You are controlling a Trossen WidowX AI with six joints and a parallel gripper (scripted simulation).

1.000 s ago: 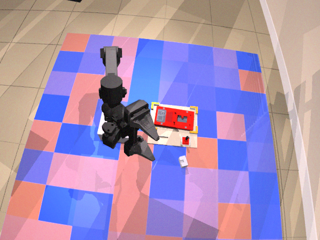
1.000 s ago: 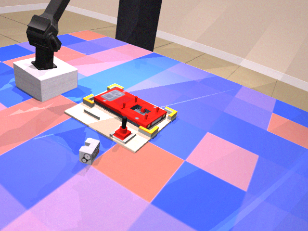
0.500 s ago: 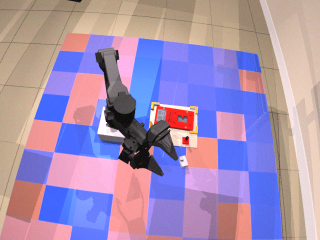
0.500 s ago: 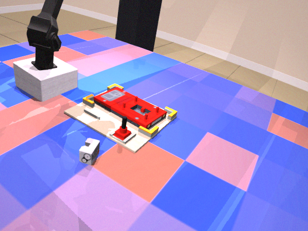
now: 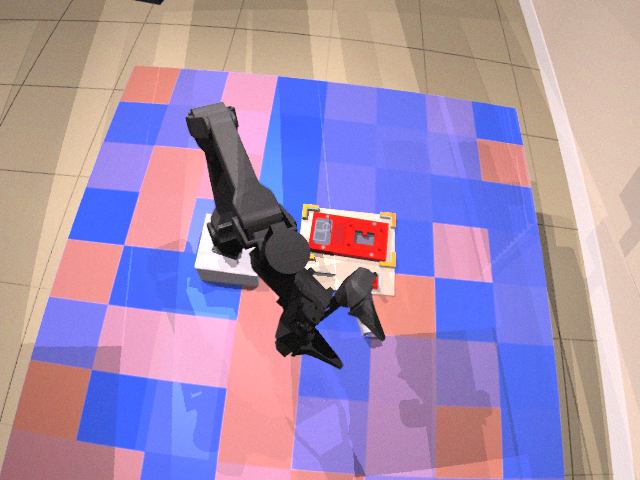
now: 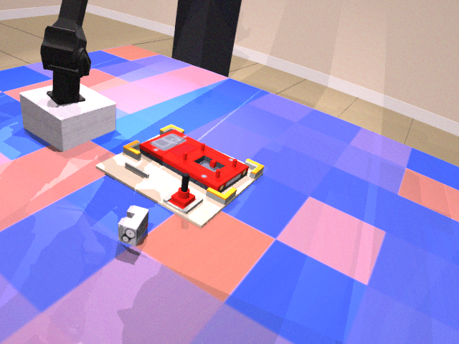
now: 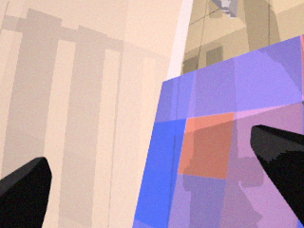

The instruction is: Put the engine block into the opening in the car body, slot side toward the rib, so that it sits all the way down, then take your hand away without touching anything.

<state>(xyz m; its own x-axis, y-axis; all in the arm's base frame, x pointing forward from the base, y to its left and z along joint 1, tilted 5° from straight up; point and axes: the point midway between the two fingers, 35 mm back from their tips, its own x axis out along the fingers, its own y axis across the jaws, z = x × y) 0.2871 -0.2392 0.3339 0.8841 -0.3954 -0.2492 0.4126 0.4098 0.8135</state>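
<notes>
Now: the grey engine block 3 cm ahead of my gripper tip, 16 cm to the left of it and 37 cm below it.
</notes>
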